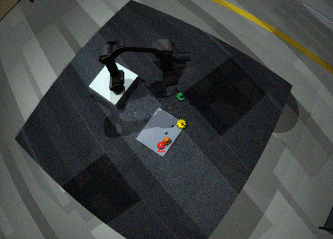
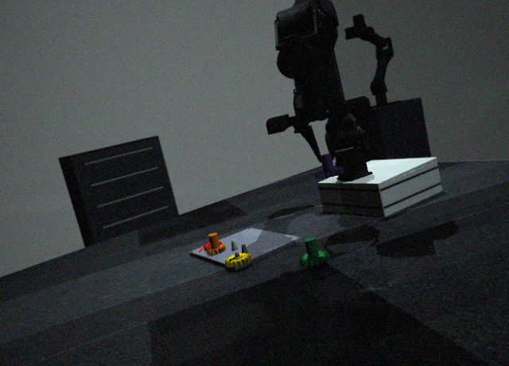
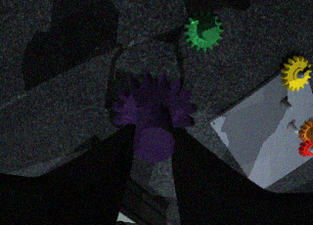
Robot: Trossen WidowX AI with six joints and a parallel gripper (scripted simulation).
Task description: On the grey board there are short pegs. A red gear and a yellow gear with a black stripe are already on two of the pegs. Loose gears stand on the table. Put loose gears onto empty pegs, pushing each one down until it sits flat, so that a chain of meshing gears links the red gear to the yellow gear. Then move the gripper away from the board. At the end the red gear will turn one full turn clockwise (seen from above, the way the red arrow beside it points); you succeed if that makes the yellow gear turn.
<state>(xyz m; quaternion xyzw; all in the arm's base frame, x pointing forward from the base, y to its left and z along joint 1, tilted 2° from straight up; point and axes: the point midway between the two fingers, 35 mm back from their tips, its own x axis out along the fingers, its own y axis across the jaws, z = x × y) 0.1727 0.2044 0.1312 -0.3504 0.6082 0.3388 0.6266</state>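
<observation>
Now: gripper tip 20 cm short of the orange gear, 21 cm to the left of it and 14 cm above it. Round my gripper tip: purple gear 1 cm below; then yellow gear 19 cm ahead, 9 cm to the right, 15 cm below; then green gear 8 cm ahead, 2 cm to the left, 15 cm below.
</observation>
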